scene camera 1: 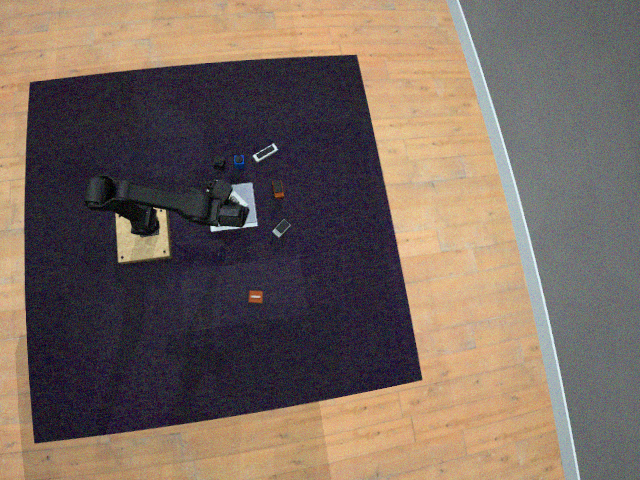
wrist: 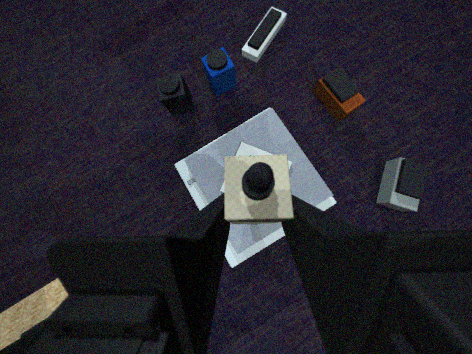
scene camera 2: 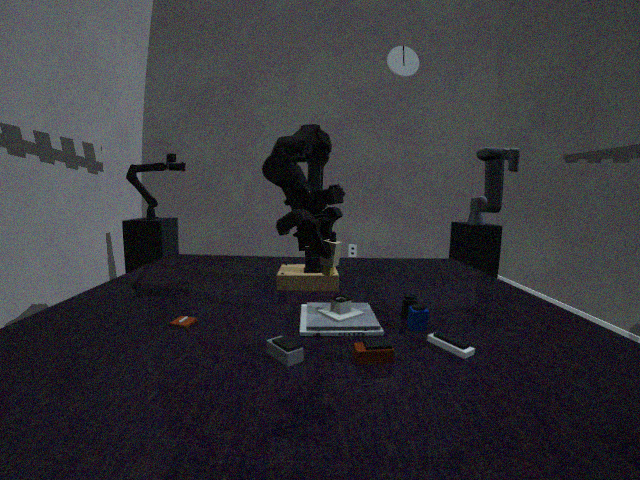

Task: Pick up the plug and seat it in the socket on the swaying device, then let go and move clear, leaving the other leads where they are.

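The plug, a beige block (scene camera 2: 332,258) (wrist: 234,201) with a black knob on top, is held upright between my fingers. My gripper (wrist: 254,198) is shut on it. The device, a light grey and white slab (scene camera 1: 249,195) (scene camera 2: 310,322) (wrist: 270,121), carries a small white plate (scene camera 2: 352,313) (wrist: 246,149) with a raised grey socket (scene camera 2: 340,305). In the second scene view the plug is above the socket and apart from it, nearer the arm's base. In the wrist view the plug hides the socket. In the first scene view the arm covers part of the device.
Near the device stand a black block (scene camera 1: 219,163) (wrist: 175,95), a blue block (scene camera 1: 238,160) (scene camera 2: 417,318) (wrist: 221,75), a white bar (scene camera 2: 449,345) (wrist: 252,54), an orange block (scene camera 2: 373,355) (wrist: 332,100) and a grey block (scene camera 2: 285,352) (wrist: 390,185). An orange tile (scene camera 1: 255,300) (scene camera 2: 178,323) lies farther off.
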